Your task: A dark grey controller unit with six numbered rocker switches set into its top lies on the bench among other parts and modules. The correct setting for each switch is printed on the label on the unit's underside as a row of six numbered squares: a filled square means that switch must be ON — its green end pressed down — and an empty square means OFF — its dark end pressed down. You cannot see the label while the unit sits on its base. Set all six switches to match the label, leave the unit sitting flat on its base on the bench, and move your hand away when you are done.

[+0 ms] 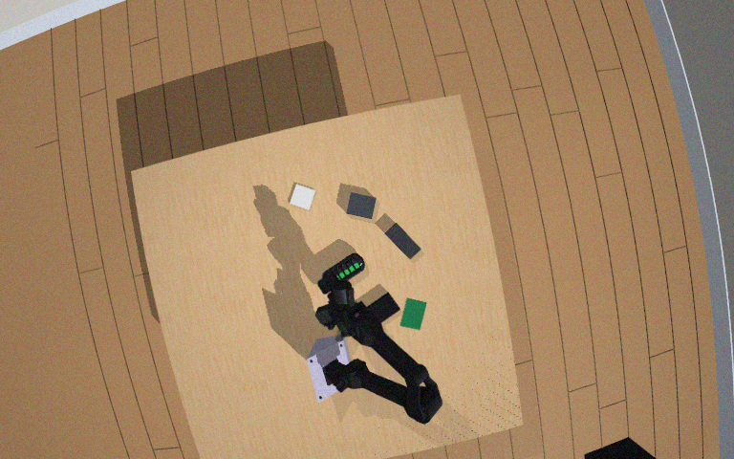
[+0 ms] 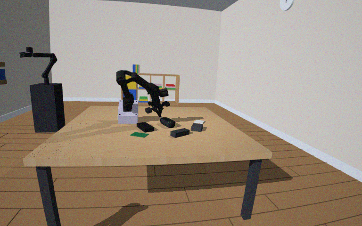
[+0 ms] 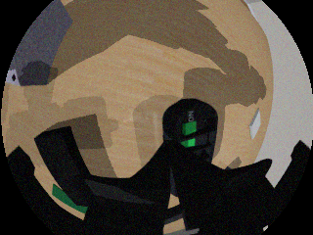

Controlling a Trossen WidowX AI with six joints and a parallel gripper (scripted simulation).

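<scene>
Now: gripper tip 26 cm short of the dark grey square block, 15 cm to the left of it and 4 cm above it. The rest, counted from my gripper tip: dark grey oblong block: 26 cm to the right, 10 cm ahead, 4 cm below; black block: 12 cm behind, 11 cm to the right, 5 cm below; green card: 23 cm to the right, 16 cm behind, 6 cm below.
</scene>
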